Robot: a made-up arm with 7 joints. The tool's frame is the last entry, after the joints.
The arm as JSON. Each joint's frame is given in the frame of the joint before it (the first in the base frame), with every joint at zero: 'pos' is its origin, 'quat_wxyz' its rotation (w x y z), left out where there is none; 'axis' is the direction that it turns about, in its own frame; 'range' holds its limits. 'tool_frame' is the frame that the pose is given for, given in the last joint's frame.
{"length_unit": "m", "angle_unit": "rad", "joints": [
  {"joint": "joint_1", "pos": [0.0, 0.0, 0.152], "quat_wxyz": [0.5, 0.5, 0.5, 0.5], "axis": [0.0, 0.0, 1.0], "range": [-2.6, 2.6]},
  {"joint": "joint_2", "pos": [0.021, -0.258, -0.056], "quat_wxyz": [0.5, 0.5, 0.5, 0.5], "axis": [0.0, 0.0, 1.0], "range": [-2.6, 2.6]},
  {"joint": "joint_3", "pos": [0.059, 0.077, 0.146], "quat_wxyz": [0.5, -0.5, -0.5, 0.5], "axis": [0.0, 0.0, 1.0], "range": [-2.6, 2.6]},
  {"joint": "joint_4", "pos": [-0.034, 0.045, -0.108], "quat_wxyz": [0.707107, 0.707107, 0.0, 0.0], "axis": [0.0, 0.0, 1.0], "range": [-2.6, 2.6]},
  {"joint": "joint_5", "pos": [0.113, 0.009, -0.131], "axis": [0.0, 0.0, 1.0], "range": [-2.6, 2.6]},
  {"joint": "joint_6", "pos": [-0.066, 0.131, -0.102], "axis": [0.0, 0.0, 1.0], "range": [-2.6, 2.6]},
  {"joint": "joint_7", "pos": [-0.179, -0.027, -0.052], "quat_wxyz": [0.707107, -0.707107, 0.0, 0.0], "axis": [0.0, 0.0, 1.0], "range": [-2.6, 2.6]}
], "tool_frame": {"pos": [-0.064, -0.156, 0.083], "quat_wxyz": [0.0, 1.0, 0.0, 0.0]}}
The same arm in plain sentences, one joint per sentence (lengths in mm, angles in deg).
The arm has seven revolute joints in a row. What follows holds with every joint at zero, and every direction is one of the base frame's.
The first joint lies 152 mm along +z from the base frame's origin and turns about +x, from -148.97 to 148.97 deg.
The second joint lies 56 mm along -x and 21 mm along +y and 258 mm along -z from the first joint and turns about +y, from -148.97 to 148.97 deg.
The third joint lies 77 mm along +x and 146 mm along +y and 59 mm along +z from the second joint and turns about -z, from -148.97 to 148.97 deg.
The fourth joint lies 34 mm along -x and 45 mm along -y and 108 mm along +z from the third joint and turns about +y, from -148.97 to 148.97 deg.
The fifth joint lies 113 mm along +x and 131 mm along -y and 9 mm along -z from the fourth joint and turns about +y, from -148.97 to 148.97 deg.
The sixth joint lies 66 mm along -x and 102 mm along -y and 131 mm along -z from the fifth joint and turns about +y, from -148.97 to 148.97 deg.
The seventh joint lies 179 mm along -x and 52 mm along -y and 27 mm along +z from the sixth joint and turns about -z, from -148.97 to 148.97 deg.
The tool frame, which is the frame that the pose is given for, lies 64 mm along -x and 156 mm along +y and 83 mm along -z from the seventh joint; its axes are parallel to the base frame's.

